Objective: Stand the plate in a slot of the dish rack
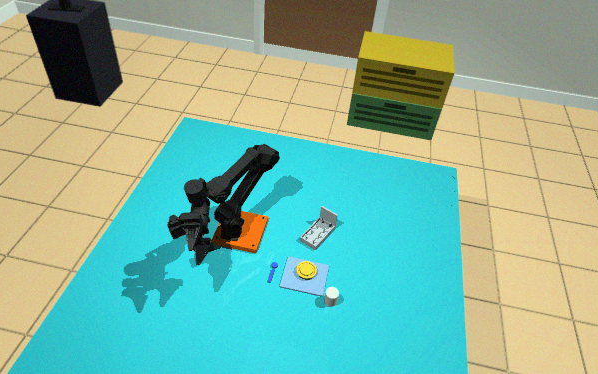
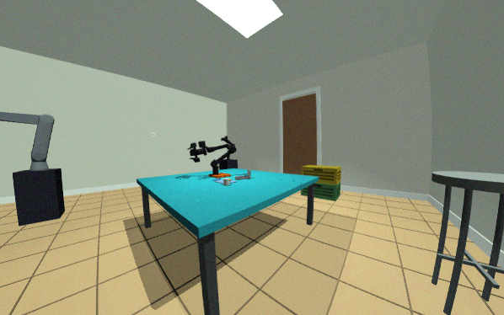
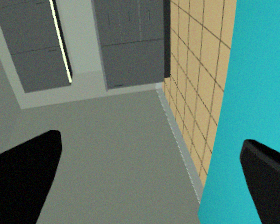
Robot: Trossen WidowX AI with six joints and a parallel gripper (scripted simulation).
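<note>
Right now my gripper tip is 31 cm short of the yellow plate, 23 cm above it and 20 cm to the right of it. Round my gripper tip: grey dish rack 38 cm to the left, 32 cm ahead, 22 cm below; then blue spoon 24 cm below, 20 cm ahead, 18 cm to the left; then white cup 41 cm ahead, 22 cm below, 11 cm to the left.
</note>
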